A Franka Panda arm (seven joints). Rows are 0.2 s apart.
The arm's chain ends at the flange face. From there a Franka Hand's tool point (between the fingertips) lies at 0.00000 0.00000 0.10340 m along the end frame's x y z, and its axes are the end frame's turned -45 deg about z.
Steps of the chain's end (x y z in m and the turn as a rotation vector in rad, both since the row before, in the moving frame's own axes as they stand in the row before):
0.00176 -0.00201 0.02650 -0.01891 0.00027 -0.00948
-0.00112 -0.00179 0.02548 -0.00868 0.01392 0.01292
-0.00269 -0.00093 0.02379 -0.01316 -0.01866 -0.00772
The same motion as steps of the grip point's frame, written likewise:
0.00131 0.00123 0.02648 -0.01356 -0.01318 -0.00948
0.00085 -0.00040 0.02547 -0.01598 0.00371 0.01292
-0.00357 -0.00295 0.02376 0.00389 -0.02250 -0.00772

